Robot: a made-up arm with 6 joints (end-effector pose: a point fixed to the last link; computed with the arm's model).
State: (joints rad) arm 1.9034 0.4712 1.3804 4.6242 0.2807 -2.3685
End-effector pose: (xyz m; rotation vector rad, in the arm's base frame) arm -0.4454 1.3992 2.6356 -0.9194 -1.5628 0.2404
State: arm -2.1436 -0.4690 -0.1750 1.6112 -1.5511 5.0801
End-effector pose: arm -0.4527 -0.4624 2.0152 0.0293 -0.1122 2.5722
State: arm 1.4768 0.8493 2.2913 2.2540 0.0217 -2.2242
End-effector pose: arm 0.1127 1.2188 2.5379 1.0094 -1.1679 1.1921
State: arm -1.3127 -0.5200 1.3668 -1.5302 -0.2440 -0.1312
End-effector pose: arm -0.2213 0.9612 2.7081 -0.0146 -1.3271 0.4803
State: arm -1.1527 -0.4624 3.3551 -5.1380 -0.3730 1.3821
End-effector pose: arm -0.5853 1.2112 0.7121 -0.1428 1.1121 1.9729
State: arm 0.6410 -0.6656 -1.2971 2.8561 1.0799 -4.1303
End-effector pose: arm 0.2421 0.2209 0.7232 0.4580 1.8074 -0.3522
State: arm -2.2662 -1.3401 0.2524 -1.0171 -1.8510 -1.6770
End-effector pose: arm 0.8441 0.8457 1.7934 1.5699 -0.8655 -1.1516
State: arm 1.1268 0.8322 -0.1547 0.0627 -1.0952 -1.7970
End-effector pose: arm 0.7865 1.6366 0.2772 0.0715 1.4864 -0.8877
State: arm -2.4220 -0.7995 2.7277 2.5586 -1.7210 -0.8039
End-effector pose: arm 1.2578 1.1964 0.6857 0.1879 2.3479 -0.0741
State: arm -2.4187 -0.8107 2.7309 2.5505 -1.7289 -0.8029
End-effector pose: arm 1.2538 1.2015 0.6624 0.1790 2.3694 -0.0815
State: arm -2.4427 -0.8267 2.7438 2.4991 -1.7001 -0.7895
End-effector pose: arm 1.2789 1.1757 0.6213 0.2573 2.3962 -0.0653
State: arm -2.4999 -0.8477 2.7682 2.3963 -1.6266 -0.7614
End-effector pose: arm 1.3373 1.1091 0.5616 0.4494 2.4126 -0.0271
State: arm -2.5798 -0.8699 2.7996 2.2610 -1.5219 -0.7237
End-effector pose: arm 1.4138 1.0082 0.4954 0.7262 2.3867 0.0122
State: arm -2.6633 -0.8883 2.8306 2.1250 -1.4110 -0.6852
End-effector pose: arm 1.4869 0.8938 0.4383 1.0158 2.3081 0.0322
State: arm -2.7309 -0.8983 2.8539 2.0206 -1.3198 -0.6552
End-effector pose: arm 1.5408 0.7946 0.4031 1.2408 2.2073 0.0321
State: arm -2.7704 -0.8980 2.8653 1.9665 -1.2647 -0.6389
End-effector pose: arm 1.5710 0.7342 0.3955 1.3614 2.1298 0.0282
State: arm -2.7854 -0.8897 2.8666 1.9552 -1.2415 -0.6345
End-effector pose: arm 1.5839 0.7110 0.4099 1.3968 2.0889 0.0307
